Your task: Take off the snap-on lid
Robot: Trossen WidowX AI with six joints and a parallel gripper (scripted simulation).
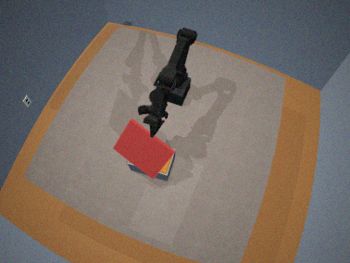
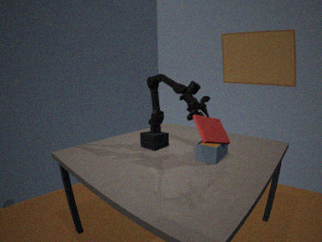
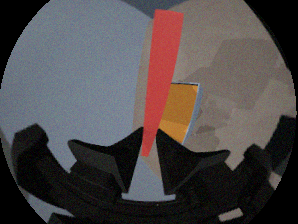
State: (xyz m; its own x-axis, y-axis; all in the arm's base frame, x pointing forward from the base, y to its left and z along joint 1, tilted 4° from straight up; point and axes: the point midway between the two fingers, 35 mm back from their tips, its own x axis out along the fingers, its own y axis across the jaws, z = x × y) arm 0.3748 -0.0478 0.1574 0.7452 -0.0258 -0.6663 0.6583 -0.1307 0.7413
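The red lid is 50 mm ahead of my gripper tip, 40 mm to the right of it and 50 mm below it. The rest, counted from my gripper tip: storage box: 40 mm ahead, 180 mm below.
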